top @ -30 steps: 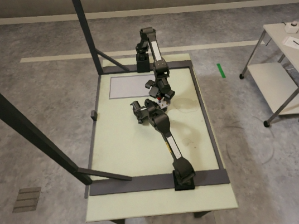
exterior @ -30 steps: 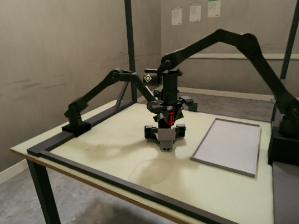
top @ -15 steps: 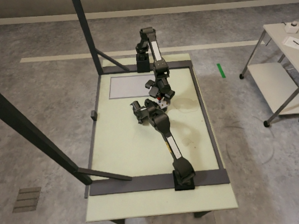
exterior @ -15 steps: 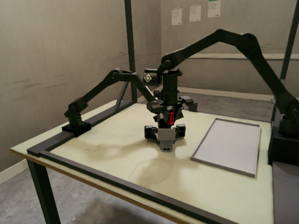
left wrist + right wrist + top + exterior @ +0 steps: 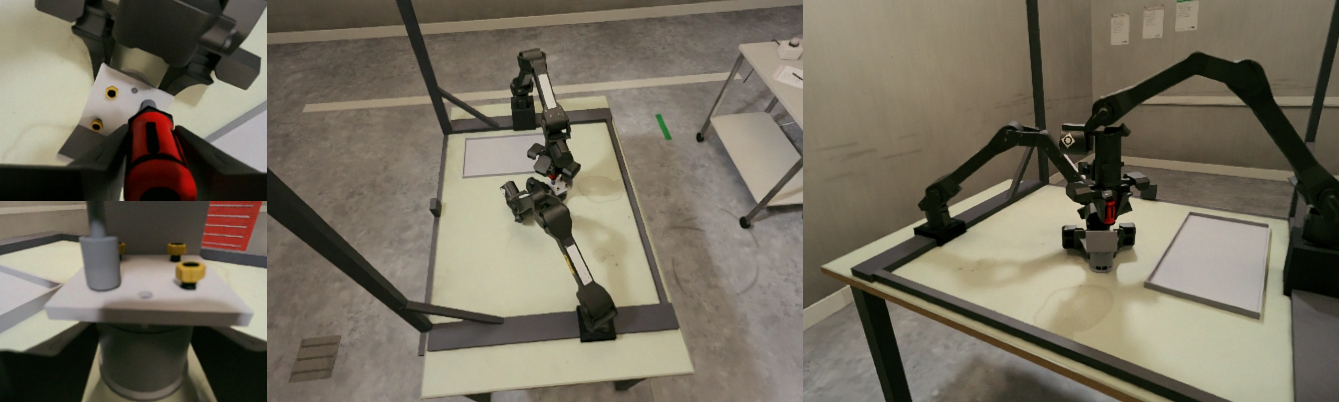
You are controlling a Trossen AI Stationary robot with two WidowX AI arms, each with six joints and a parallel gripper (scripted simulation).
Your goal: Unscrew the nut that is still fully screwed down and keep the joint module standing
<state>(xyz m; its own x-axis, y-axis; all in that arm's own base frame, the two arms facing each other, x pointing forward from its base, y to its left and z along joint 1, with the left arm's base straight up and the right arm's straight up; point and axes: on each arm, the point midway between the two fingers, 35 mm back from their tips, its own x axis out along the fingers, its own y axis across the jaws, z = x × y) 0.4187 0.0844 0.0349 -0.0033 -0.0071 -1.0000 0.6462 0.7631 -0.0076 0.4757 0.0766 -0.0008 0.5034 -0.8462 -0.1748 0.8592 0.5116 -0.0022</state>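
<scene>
Right now the red-handled nut driver is 30 mm below my left hand. The rest, counted from my left hand: nut: 70 mm below, 30 mm to the right, 10 mm ahead; then pale bracket: 70 mm below, 20 mm ahead, 10 mm to the right; then grey joint module: 110 mm below, 20 mm ahead, 10 mm to the right.
Right now my right hand is 2 cm short of the grey joint module and 1 cm to the right of it. Also, from my right hand: nut (1 cm ahead, 1 cm to the right, 4 cm above); then pale bracket (3 cm ahead, 1 cm to the left, 4 cm above); then red-handled nut driver (2 cm to the left, 8 cm above).
</scene>
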